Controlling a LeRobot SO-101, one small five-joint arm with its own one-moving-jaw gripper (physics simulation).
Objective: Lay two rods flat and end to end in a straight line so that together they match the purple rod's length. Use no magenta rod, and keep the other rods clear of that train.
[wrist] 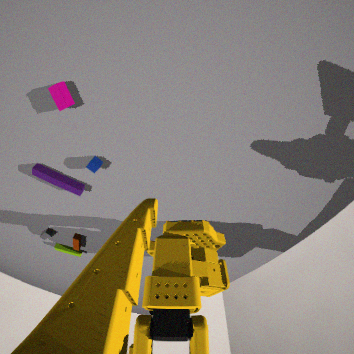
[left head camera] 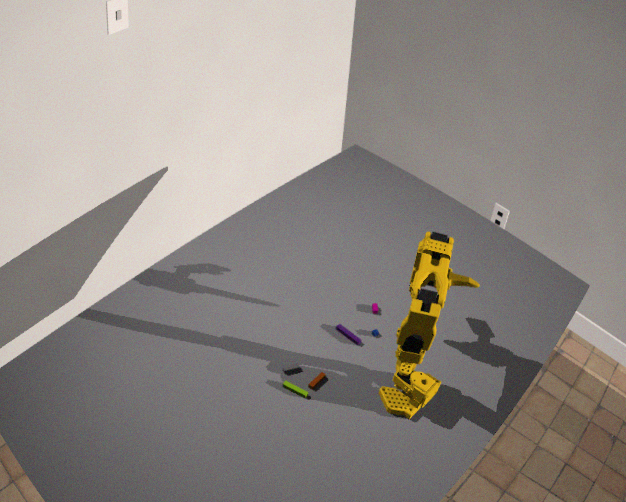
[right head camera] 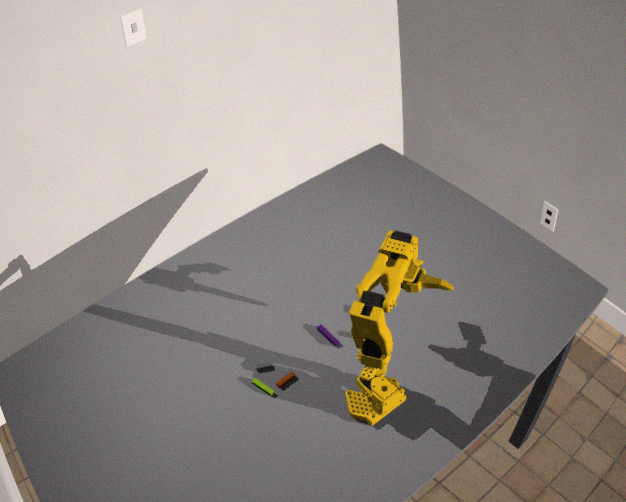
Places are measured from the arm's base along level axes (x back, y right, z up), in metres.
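Pixels of known places: end effector, tool point: (wrist: 156,208) (right head camera: 395,304); arm's base, origin of the base link: (wrist: 172,237) (left head camera: 398,390) (right head camera: 367,395).
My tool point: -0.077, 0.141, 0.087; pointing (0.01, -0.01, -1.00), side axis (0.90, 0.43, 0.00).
Note:
Ahead of a thing's pixels: the offset from my tool point to its top centre, as dx, dy, dz. Level surfaces: height alone.
A purple rod @(-0.085, -0.102, -0.077) (left head camera: 348,334) (right head camera: 328,335) (wrist: 58,179) lies flat. A short blue rod @(-0.048, -0.060, -0.077) (left head camera: 375,332) (wrist: 94,164) and a magenta rod @(-0.091, -0.008, -0.077) (left head camera: 375,307) (wrist: 61,96) lie apart near it; the arm hides both in the right head view. A lime rod @(-0.066, -0.277, -0.077) (left head camera: 295,389) (right head camera: 263,386) (wrist: 68,249), an orange rod @(-0.052, -0.233, -0.077) (left head camera: 317,381) (right head camera: 286,380) (wrist: 76,242) and a black rod @(-0.107, -0.246, -0.077) (left head camera: 293,371) (right head camera: 265,369) (wrist: 51,232) lie close together, at different angles. My gripper (left head camera: 468,282) (right head camera: 442,284) (wrist: 154,206) is fully open and empty, high above the table, right of the rods; one notched jaw shows in the wrist view.
The grey table @(dz -0.087) (left head camera: 209,444) (right head camera: 182,444) bears the yellow arm's base (left head camera: 412,394) (right head camera: 378,400), right of the orange rod. Walls stand behind the table's two far edges. The arm's shadow crosses the table by the black, orange and lime rods.

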